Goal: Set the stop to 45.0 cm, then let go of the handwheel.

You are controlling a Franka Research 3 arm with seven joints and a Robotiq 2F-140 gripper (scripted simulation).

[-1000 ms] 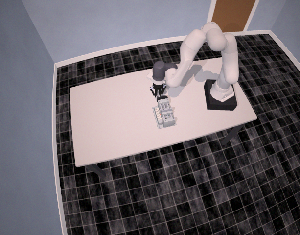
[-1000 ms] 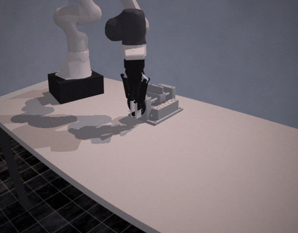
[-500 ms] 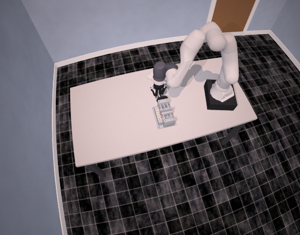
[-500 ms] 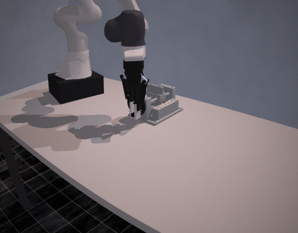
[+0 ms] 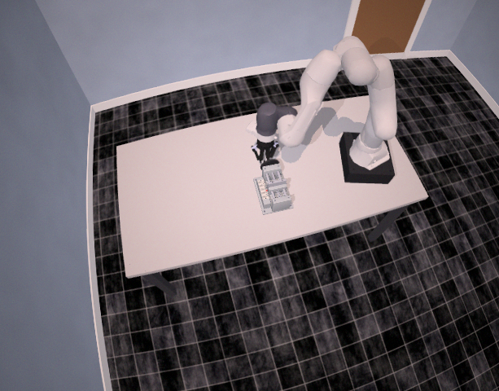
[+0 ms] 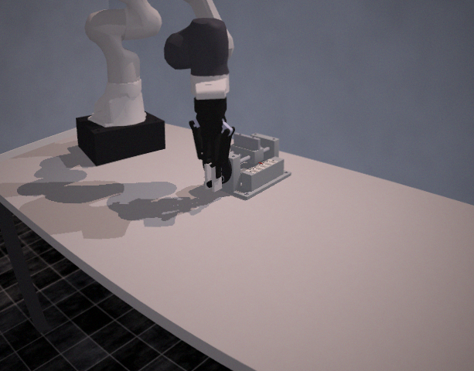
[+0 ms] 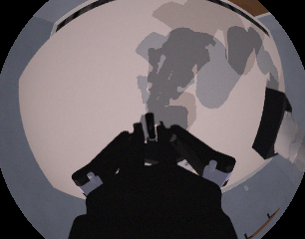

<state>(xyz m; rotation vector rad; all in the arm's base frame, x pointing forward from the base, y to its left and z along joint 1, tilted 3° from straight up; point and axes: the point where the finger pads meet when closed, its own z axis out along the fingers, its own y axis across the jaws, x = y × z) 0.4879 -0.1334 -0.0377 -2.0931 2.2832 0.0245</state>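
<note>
Right now my hand is 2 cm to the right of the black handwheel and 1 cm above it. Round my hand: grey stop fixture: 16 cm to the left, 3 cm above.
</note>
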